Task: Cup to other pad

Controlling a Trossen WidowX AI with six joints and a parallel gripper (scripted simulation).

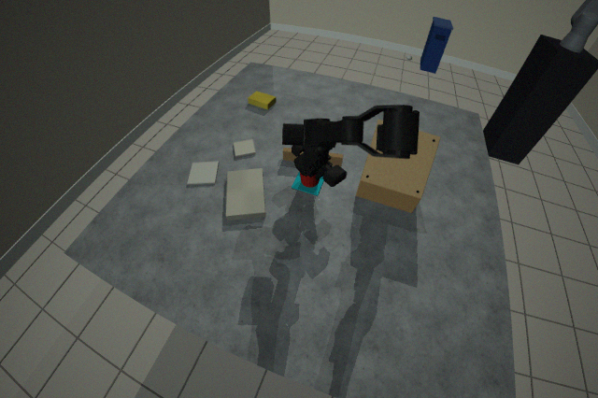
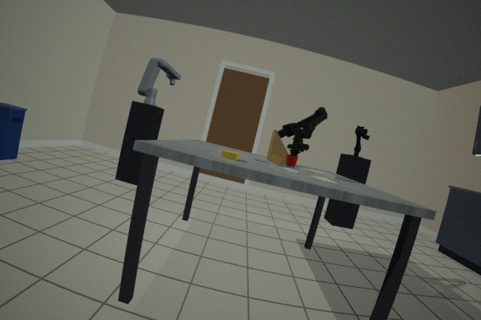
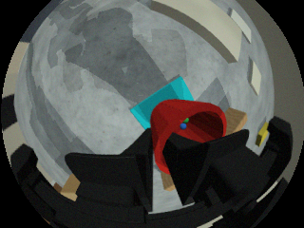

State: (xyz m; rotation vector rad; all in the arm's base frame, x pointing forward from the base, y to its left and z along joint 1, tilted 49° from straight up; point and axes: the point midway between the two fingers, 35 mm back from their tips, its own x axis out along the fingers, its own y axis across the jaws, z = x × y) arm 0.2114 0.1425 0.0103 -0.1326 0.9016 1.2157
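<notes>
My gripper tip is 3 cm short of the red cup and 2 cm to the left of it. From my gripper tip the other things lie so: wooden rail 11 cm to the right, 4 cm ahead, 3 cm below; yellow block 40 cm to the right, 37 cm ahead, 3 cm below; teal pad 5 cm below, 3 cm ahead, 2 cm to the right.
</notes>
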